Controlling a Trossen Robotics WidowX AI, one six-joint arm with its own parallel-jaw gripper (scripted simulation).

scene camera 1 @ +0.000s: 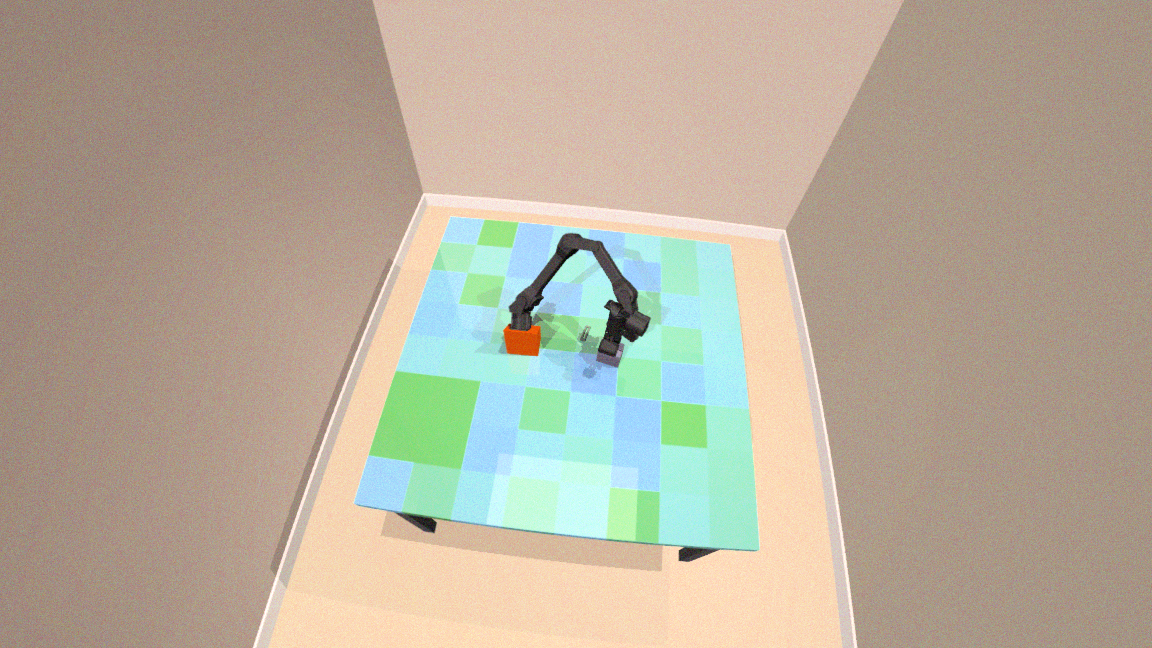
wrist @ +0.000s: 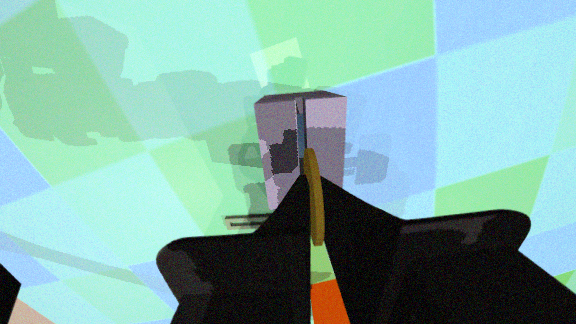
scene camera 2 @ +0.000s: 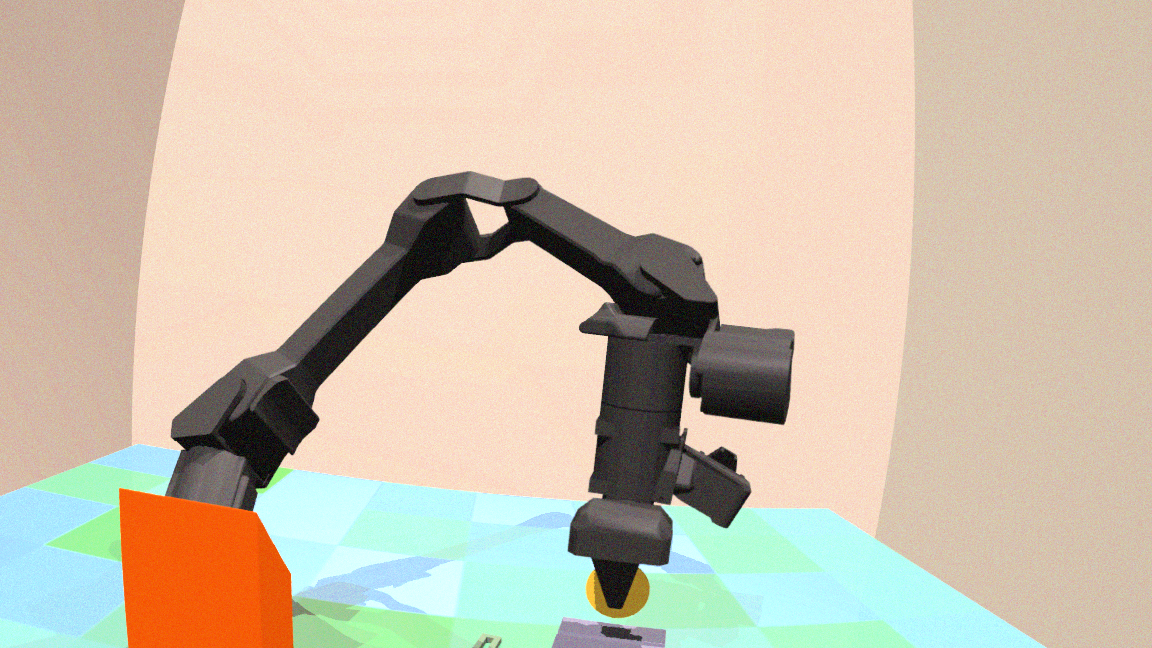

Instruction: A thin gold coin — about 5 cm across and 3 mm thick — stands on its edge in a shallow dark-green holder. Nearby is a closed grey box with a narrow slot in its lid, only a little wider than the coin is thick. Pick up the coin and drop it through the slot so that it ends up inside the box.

Observation:
The gripper (scene camera 2: 615,606) carries a gold coin (wrist: 311,169).
The gripper shows as well in scene camera 1 (scene camera 1: 612,343) and in the wrist view (wrist: 308,181). Scene camera 1 misses the gold coin, which is hidden by the gripper.

